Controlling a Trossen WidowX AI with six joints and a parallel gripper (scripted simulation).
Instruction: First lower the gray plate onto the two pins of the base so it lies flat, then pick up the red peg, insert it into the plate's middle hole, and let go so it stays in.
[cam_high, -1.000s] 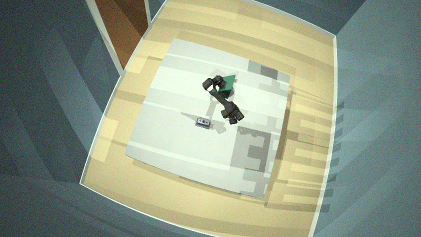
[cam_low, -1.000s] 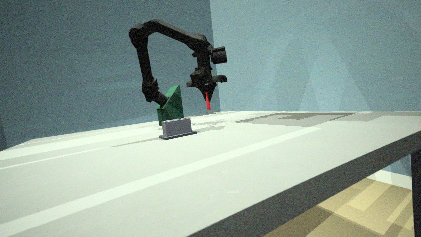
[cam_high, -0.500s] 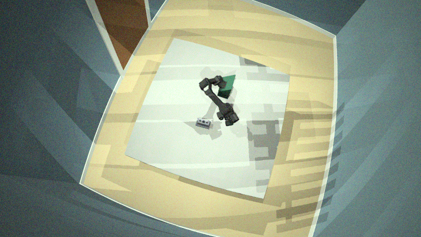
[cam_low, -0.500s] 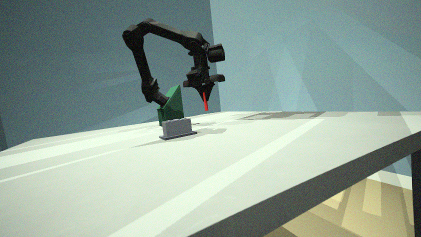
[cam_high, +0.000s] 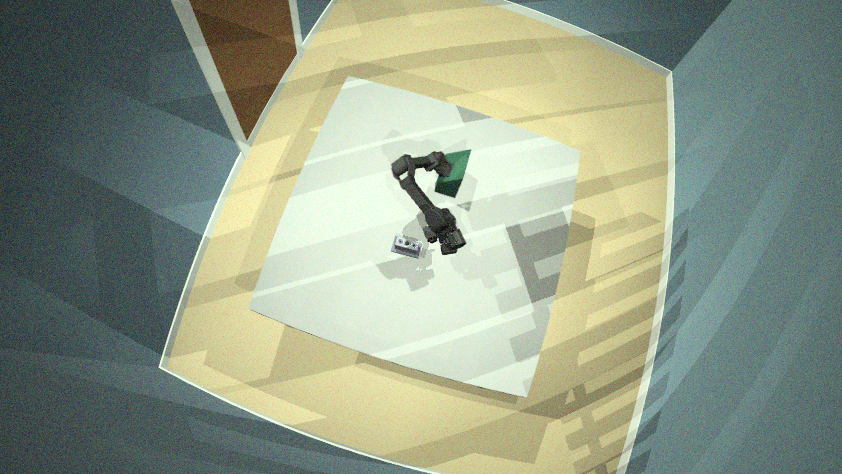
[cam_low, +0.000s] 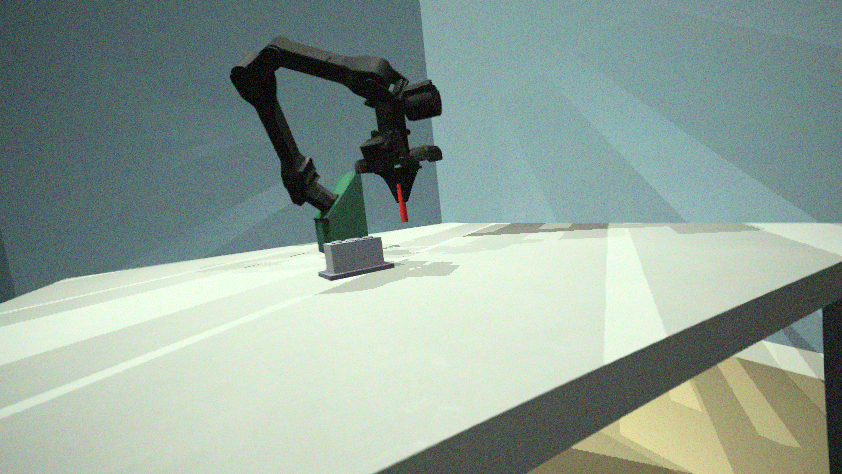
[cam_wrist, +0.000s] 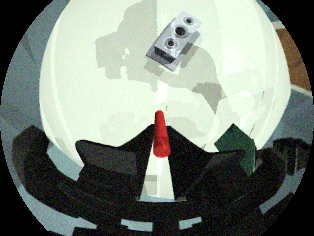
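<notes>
The gray plate is 6 cm ahead of my gripper tip, 13 cm to the right of it and 7 cm below it. From my gripper tip the other things lie so: red peg: right at my gripper tip; base: 6 cm ahead, 13 cm to the right, 11 cm below.
</notes>
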